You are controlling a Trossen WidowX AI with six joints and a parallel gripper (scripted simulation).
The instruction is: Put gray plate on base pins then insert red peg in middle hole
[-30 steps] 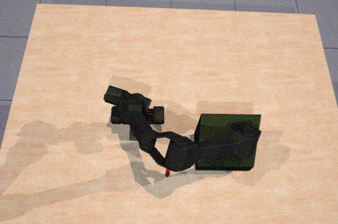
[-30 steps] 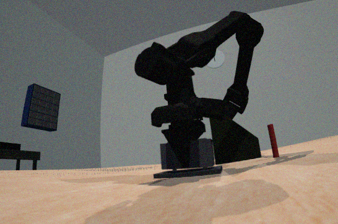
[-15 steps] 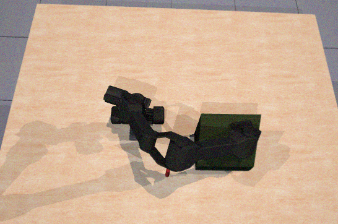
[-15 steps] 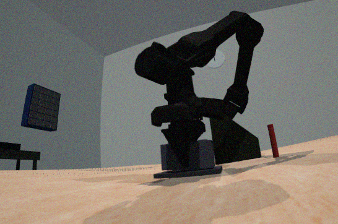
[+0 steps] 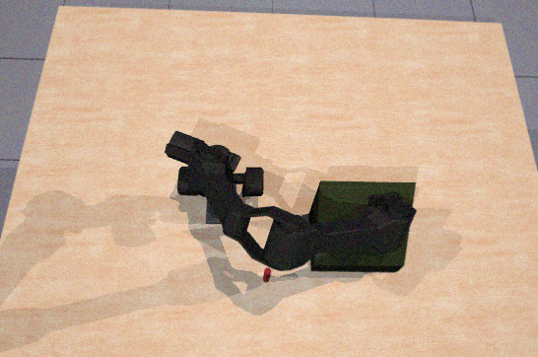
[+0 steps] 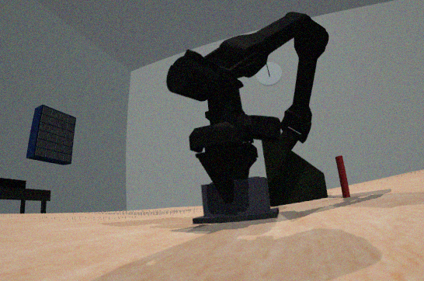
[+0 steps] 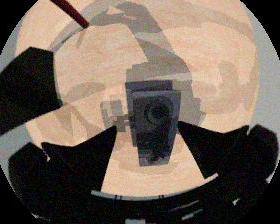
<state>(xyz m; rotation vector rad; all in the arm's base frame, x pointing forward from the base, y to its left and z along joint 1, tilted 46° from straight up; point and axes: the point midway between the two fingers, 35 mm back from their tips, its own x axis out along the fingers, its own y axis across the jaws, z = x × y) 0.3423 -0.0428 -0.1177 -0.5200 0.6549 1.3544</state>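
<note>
The gray plate lies 10 mm ahead of my gripper tip and 20 mm above it. Round my gripper tip: base 10 mm ahead, 20 mm below; then red peg 80 mm behind, 200 mm to the left, 10 mm above.
</note>
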